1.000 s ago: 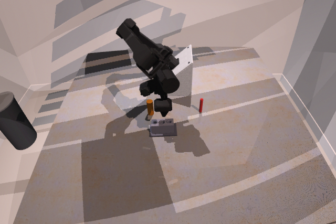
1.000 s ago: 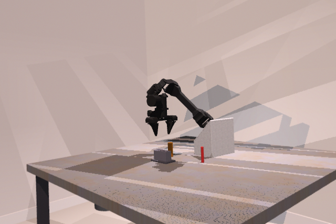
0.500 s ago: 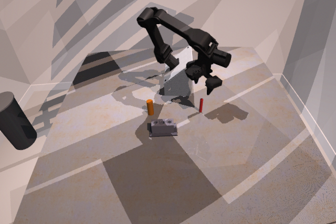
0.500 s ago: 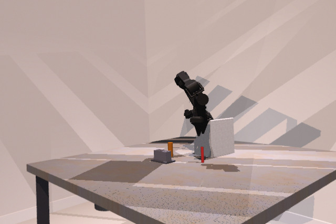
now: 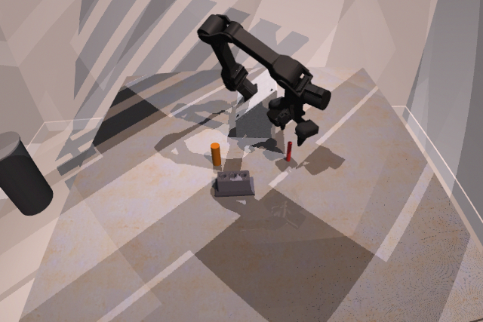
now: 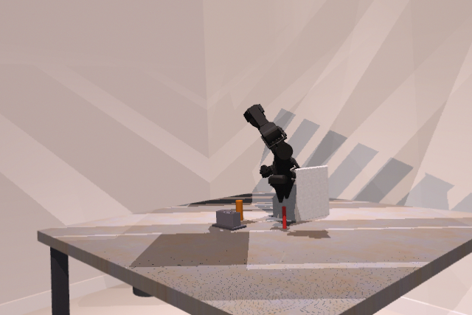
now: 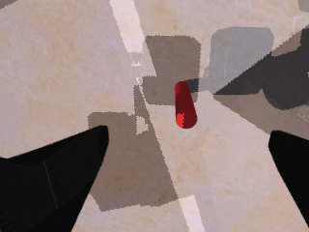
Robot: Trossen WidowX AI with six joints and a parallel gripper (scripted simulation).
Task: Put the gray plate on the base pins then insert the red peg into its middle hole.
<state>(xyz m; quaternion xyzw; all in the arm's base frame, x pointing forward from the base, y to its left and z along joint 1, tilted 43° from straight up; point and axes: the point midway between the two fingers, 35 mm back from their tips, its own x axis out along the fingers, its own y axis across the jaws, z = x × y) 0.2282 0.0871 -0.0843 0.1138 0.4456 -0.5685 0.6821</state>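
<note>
Now: gripper tip 6 cm above the red peg. Round my gripper tip: orange peg 1 cm ahead, 24 cm to the right, 6 cm below; then gray plate 12 cm ahead, 18 cm to the right, 6 cm below; then flat base 12 cm ahead, 18 cm to the right, 9 cm below.
</note>
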